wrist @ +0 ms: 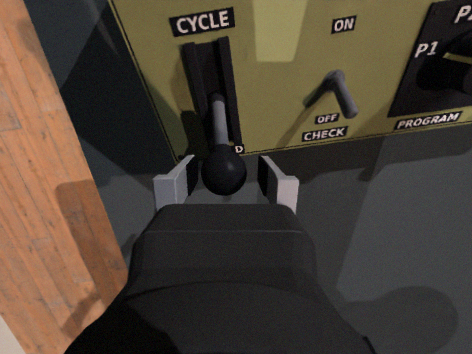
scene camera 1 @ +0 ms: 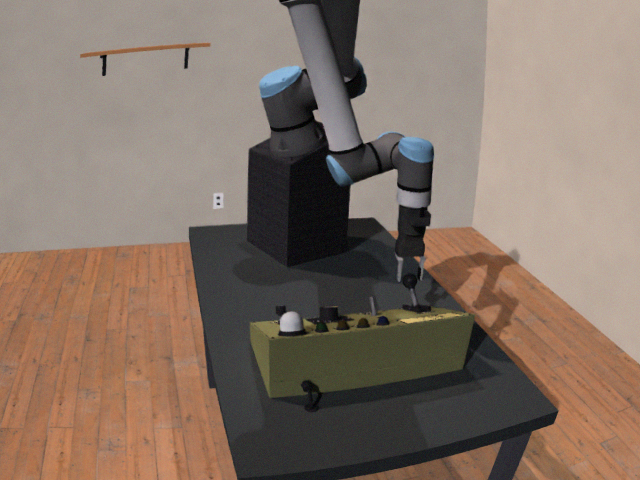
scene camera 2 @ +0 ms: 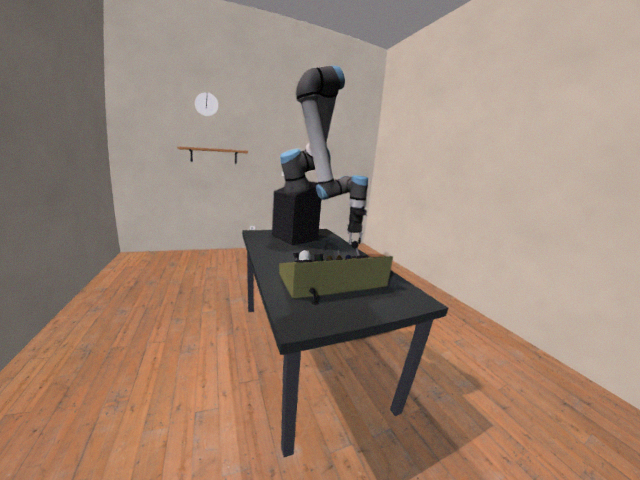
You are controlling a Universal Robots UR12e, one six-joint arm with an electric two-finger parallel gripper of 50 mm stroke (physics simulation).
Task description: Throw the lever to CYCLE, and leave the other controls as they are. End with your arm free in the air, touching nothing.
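Places are measured from the arm's base along level axes (x back, y right, z up), in millimetres.
Pixels of known places: gripper, fingertip midpoint: (wrist: 228, 167) (scene camera 1: 409, 279) (scene camera 2: 354, 243); arm's base at its link origin: (scene camera 1: 298, 143) (scene camera 2: 297, 188).
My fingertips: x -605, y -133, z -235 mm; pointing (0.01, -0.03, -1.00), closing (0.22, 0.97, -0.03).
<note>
Ahead of a thing's pixels: the offset from my fingertips to its top centre. "pt": to the spot under its first point.
The lever, a grey rod with a black ball knob @(dx -21, dy -3, dz +13 mm) (scene camera 1: 409, 280) (scene camera 2: 355, 244) (wrist: 224, 175), stands in a black slot on the olive control box (scene camera 1: 361, 364) (scene camera 2: 341, 277) (wrist: 275, 115). It leans away from the CYCLE label @(pt dx -118, dy +3, dz -38 mm) (wrist: 202, 21), toward the opposite end, where a partly hidden label ends in D. My gripper (scene camera 1: 410, 276) (scene camera 2: 355, 241) (wrist: 228, 167) is open and points down, with its fingers on either side of the ball. In the wrist view a gap shows between the ball and each finger. Contact in depth cannot be told.
A toggle switch @(dx -34, dy +118, dz -24 mm) (scene camera 1: 372, 305) (wrist: 345, 95) leans toward OFF beside the lever. The PROGRAM knob @(dx -35, dy +238, dz -24 mm) (scene camera 1: 328, 312) (wrist: 442, 77) is farther along. A white dome @(pt dx -198, dy +382, dz +37 mm) (scene camera 1: 292, 322) (scene camera 2: 305, 255) and several coloured buttons line the box. A small black object @(pt dx -268, dy +357, dz -123 mm) (scene camera 1: 311, 396) (scene camera 2: 314, 296) stands before it.
</note>
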